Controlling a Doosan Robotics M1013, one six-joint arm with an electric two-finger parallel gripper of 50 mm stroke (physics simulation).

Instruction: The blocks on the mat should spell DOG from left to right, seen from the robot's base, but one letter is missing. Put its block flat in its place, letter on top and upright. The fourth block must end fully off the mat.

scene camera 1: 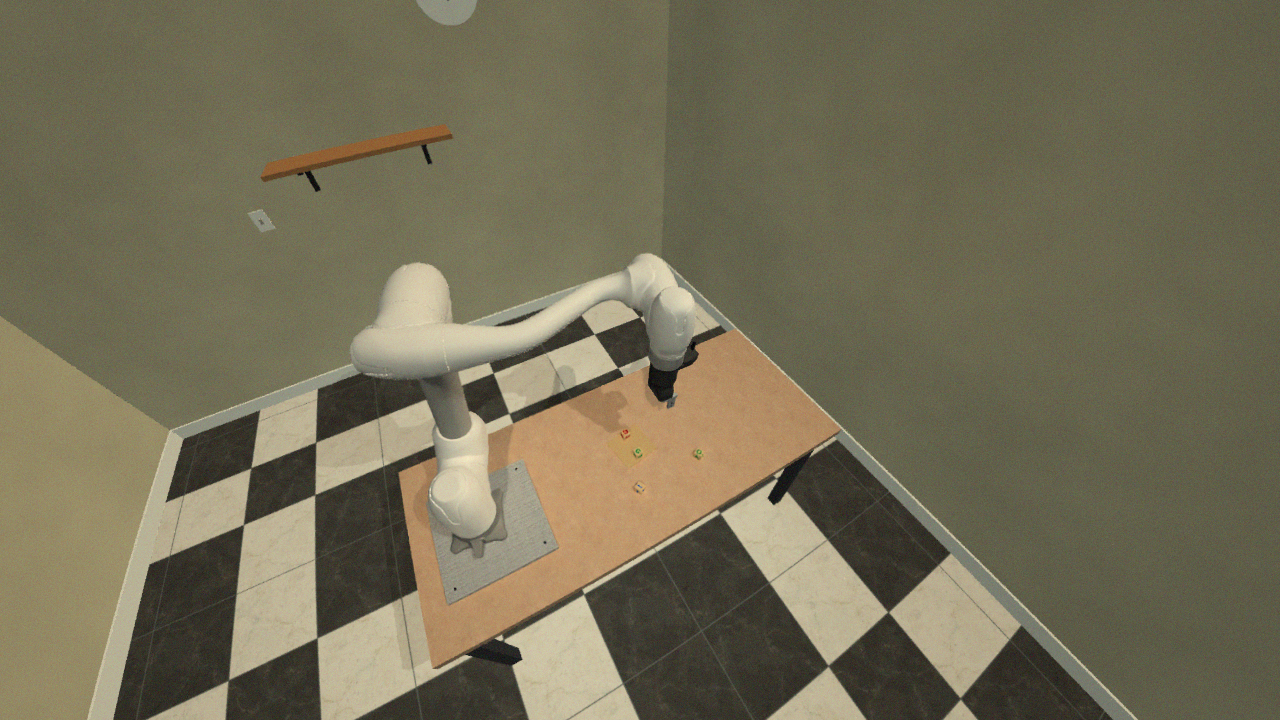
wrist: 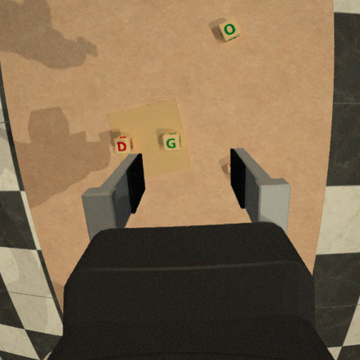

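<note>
The D block (scene camera 1: 625,433) (wrist: 122,145), red letter up, sits near the left edge of the tan mat (scene camera 1: 619,448) (wrist: 145,125) in the wrist view. The G block (scene camera 1: 637,453) (wrist: 171,143), green letter up, sits near the mat's right edge, with bare mat between them. The O block (scene camera 1: 698,454) (wrist: 229,30) lies off the mat, green O up, slightly turned. A fourth block (scene camera 1: 639,488) (wrist: 229,169) lies off the mat, mostly hidden by the right finger in the wrist view; its letter is unreadable. My gripper (scene camera 1: 669,402) (wrist: 186,168) is open and empty, high above the table.
The wooden table (scene camera 1: 742,394) (wrist: 280,100) carries the blocks and mat. The robot's base stands on a grey plate (scene camera 1: 523,546) at one end of it. A wooden shelf (scene camera 1: 358,152) hangs on the wall. Arm shadows fall on the table left of the mat in the wrist view.
</note>
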